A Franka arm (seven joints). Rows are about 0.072 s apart.
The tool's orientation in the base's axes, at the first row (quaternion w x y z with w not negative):
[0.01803, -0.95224, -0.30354, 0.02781]
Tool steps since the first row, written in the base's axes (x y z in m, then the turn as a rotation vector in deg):
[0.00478, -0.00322, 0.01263, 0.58, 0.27, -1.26]
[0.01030, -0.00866, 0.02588, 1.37, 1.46, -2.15]
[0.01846, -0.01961, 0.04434, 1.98, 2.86, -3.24]
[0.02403, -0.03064, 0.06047, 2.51, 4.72, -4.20]
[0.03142, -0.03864, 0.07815, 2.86, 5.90, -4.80]
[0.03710, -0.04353, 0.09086, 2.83, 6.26, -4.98]
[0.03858, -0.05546, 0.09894, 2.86, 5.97, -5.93]
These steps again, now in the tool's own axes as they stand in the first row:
[0.00150, 0.00474, -0.01296, 0.68, 0.18, 1.22]
[0.00228, 0.01168, -0.02663, 2.05, -0.29, 2.08]
[0.00181, 0.02437, -0.04576, 3.40, -1.02, 3.16]
[-0.00072, 0.03574, -0.06241, 4.95, -2.18, 4.11]
[-0.00008, 0.04562, -0.08066, 5.95, -2.91, 4.71]
[0.00118, 0.05224, -0.09379, 6.14, -3.21, 4.90]
[-0.00486, 0.06240, -0.10216, 6.03, -2.91, 5.84]

